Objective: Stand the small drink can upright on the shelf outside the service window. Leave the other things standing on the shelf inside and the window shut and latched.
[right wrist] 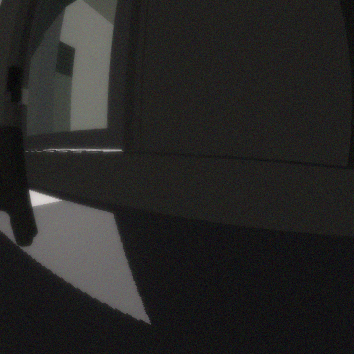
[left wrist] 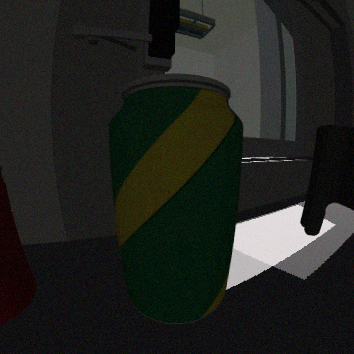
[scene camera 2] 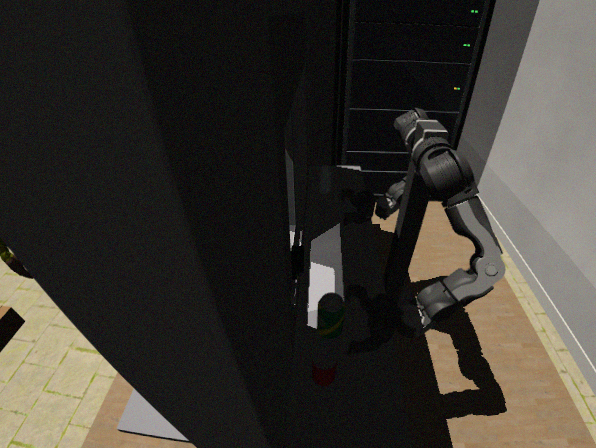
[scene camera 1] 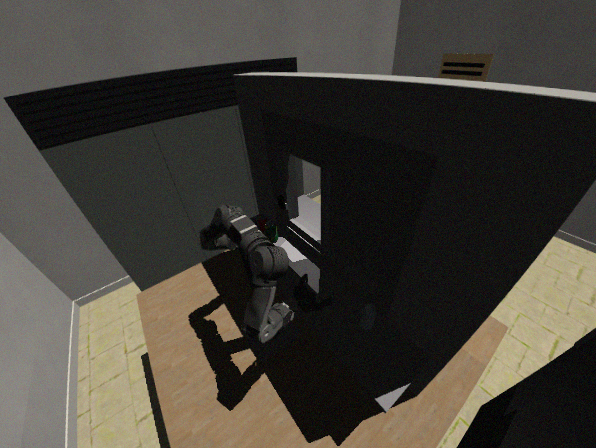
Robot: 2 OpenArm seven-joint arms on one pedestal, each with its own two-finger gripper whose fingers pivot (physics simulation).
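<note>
A green can with a yellow band (scene camera 1: 273, 233) (scene camera 2: 330, 320) (left wrist: 175, 200) stands upright on the dark inside shelf. A red object (scene camera 1: 262, 224) (scene camera 2: 324, 374) (left wrist: 14, 270) stands beside it, partly out of the left wrist view. My left gripper (scene camera 2: 350, 319) is open and empty, its fingers facing the green can; in scene camera 1 the arm hides it. My right gripper (scene camera 1: 318, 290) (scene camera 2: 346, 205) is open and empty, farther along the shelf. The service window (scene camera 1: 305, 195) (left wrist: 235, 100) (right wrist: 90, 75) is in the dark wall; I cannot tell whether it is latched.
A dark upright fitting (scene camera 1: 283, 204) (scene camera 2: 297, 260) (left wrist: 162, 30) is at the window's edge. Light patches (scene camera 2: 321, 280) (left wrist: 275, 240) (right wrist: 75, 240) lie on the inside shelf. A pale surface (scene camera 1: 309, 215) shows through the window. A dark rack (scene camera 2: 410, 80) stands behind the arms.
</note>
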